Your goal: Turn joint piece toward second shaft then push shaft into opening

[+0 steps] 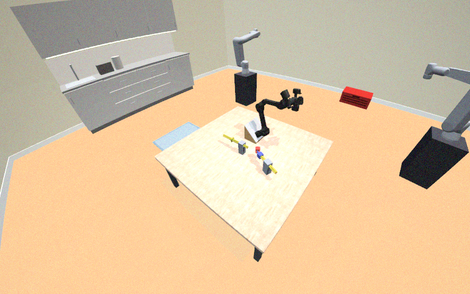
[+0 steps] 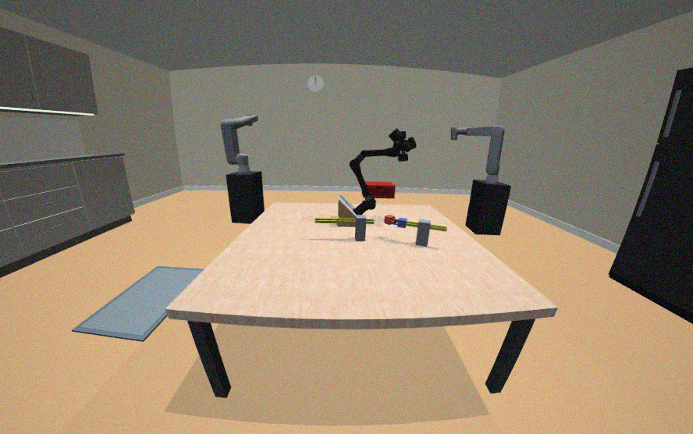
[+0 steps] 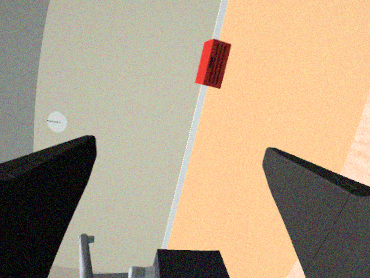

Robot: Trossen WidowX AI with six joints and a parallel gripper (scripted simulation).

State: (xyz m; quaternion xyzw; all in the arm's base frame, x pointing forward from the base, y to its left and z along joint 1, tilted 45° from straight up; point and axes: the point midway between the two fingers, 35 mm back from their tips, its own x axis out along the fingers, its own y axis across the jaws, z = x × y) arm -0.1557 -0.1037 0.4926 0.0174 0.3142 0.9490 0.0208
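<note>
Now: gripper tip 450 mm short of the red square joint piece, 90 mm to the left of it and 360 mm above it.
</note>
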